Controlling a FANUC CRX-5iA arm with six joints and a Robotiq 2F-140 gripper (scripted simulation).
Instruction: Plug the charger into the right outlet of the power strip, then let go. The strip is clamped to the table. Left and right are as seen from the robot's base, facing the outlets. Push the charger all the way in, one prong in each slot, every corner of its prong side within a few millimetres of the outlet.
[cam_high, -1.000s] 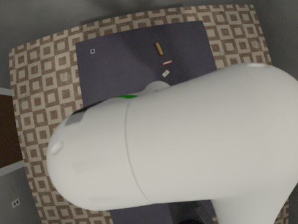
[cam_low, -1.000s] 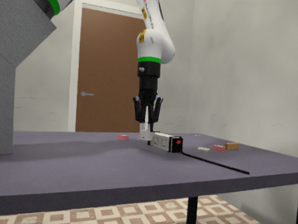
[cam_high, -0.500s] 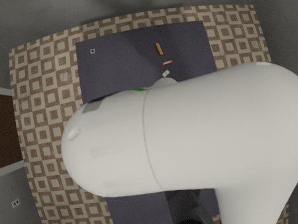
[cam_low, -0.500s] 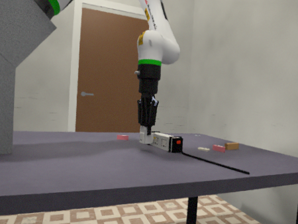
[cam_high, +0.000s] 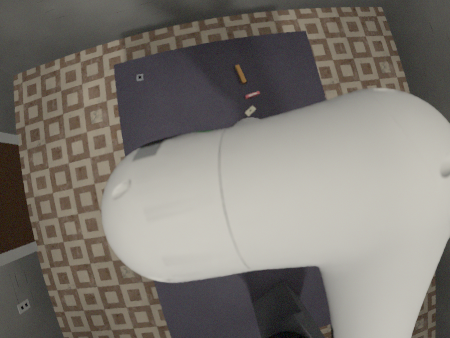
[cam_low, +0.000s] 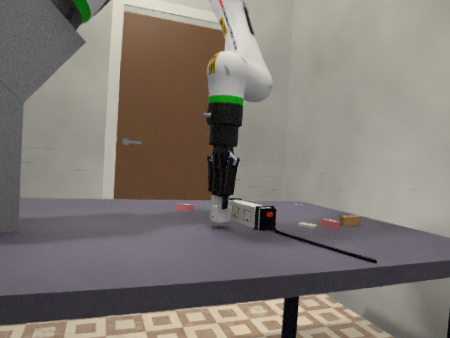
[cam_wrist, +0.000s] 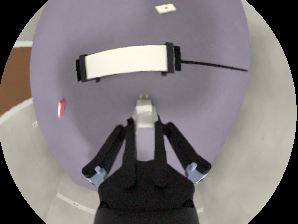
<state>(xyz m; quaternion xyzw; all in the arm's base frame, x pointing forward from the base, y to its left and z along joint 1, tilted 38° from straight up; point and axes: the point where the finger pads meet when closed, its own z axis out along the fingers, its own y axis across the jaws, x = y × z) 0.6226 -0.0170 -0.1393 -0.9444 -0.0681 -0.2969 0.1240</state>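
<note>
My gripper is now 120 mm short of the power strip, 60 mm to the right of it and 20 mm above it. Round my hand: charger 10 mm below, 10 mm ahead; then red switch 130 mm ahead, 40 mm to the right, 10 mm below.
</note>
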